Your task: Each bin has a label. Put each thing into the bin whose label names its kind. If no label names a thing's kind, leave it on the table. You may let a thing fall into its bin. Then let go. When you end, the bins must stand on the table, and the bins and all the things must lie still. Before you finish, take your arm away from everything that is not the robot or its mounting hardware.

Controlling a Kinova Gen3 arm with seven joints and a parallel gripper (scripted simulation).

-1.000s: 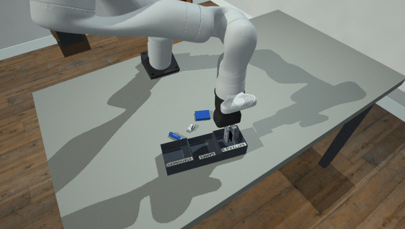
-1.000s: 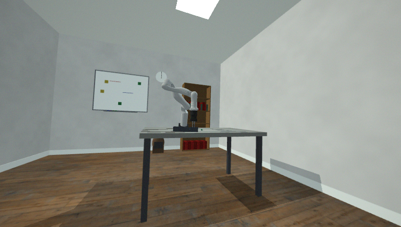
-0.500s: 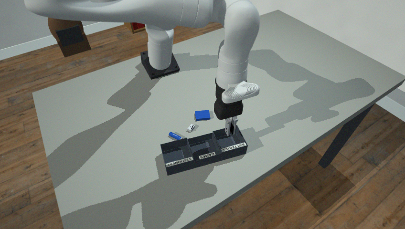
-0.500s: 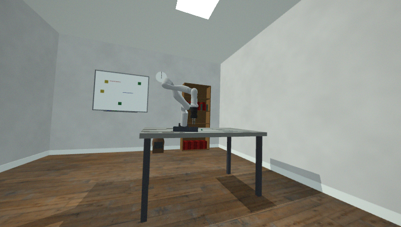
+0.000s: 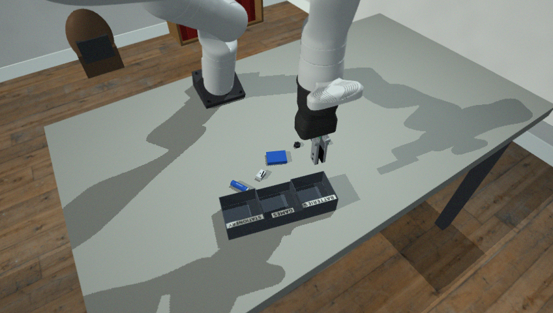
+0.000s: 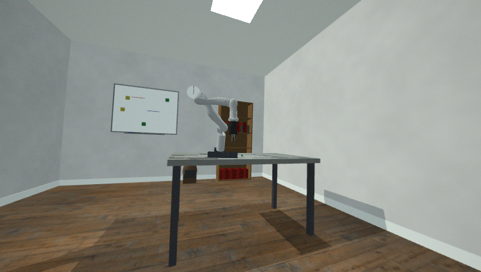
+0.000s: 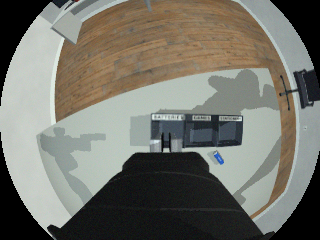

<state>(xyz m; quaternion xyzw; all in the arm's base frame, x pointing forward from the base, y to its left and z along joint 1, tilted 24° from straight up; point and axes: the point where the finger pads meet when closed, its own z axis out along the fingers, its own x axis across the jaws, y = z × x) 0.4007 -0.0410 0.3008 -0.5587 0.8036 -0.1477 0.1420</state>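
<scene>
My gripper is now 150 mm above the small white thing, 140 mm past it and 40 mm to the left of it. Round my hand: blue battery (150 mm below, 140 mm behind, 110 mm to the right); then blue block (150 mm below, 150 mm behind, 20 mm to the left); then black piece (150 mm below, 150 mm behind, 90 mm to the left).
</scene>
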